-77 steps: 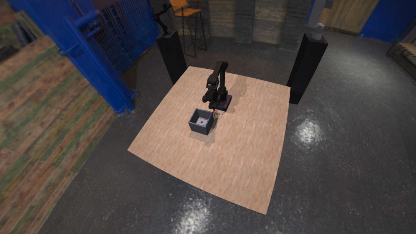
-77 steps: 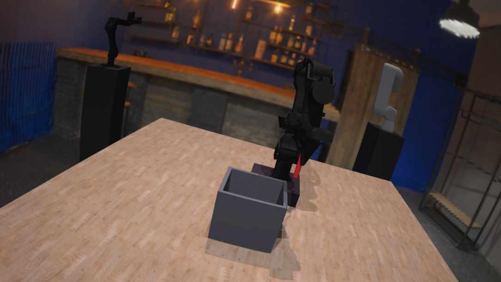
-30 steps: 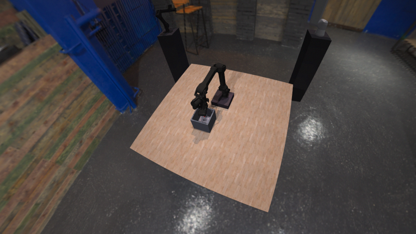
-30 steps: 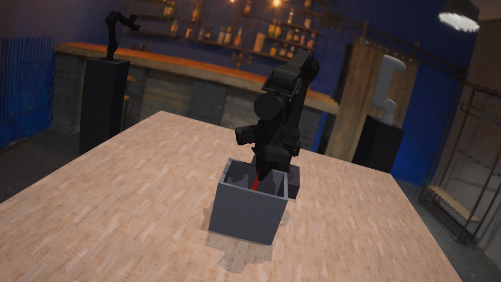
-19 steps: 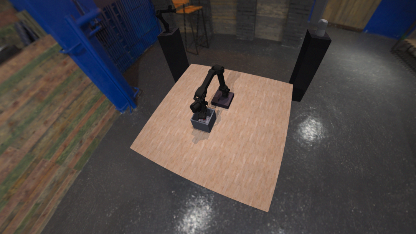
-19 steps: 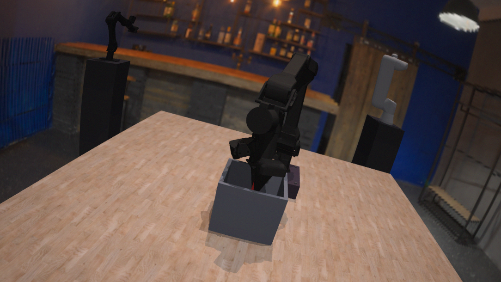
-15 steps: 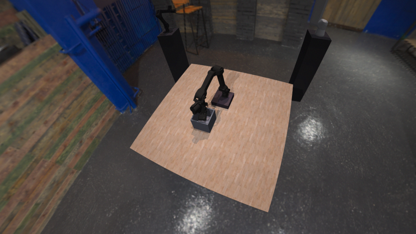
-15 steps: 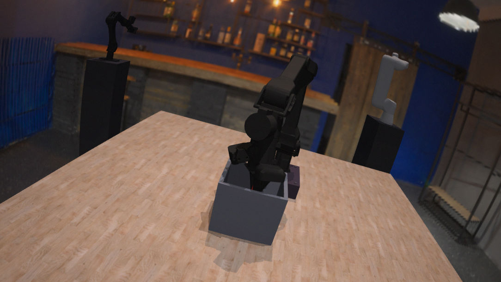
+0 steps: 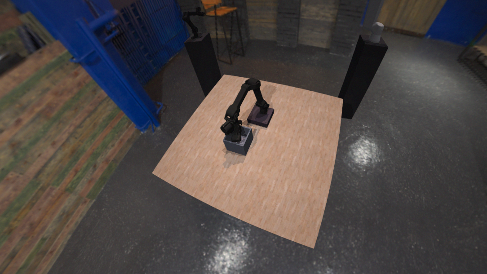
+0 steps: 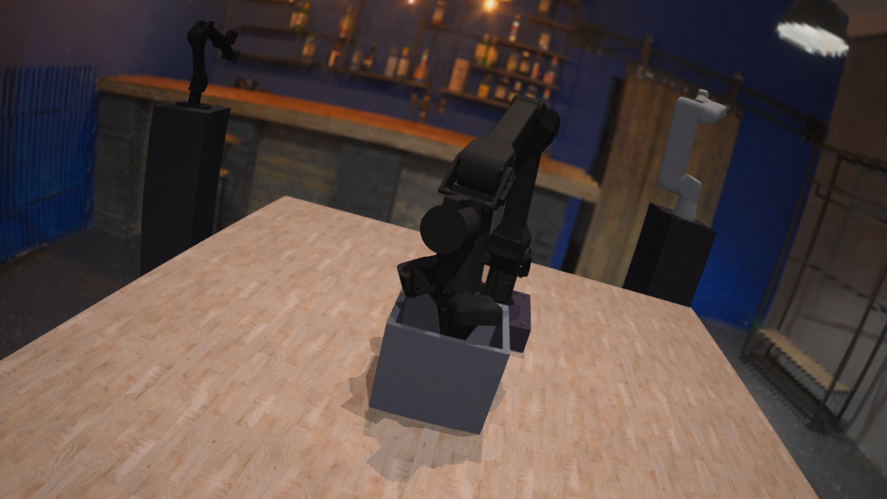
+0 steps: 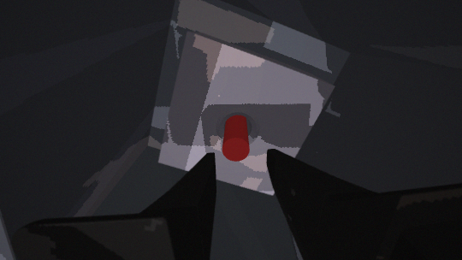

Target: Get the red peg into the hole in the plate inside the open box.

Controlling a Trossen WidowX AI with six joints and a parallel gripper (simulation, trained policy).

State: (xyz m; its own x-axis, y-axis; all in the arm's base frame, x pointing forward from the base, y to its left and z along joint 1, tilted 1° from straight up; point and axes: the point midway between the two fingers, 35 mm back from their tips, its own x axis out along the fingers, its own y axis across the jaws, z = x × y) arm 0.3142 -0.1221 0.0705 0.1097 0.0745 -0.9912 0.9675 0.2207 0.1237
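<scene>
My gripper tip is 30 mm above the red peg and 10 mm to the left of it. The rest, counted from my gripper tip: light grey plate: 40 mm below, 10 mm to the right.
</scene>
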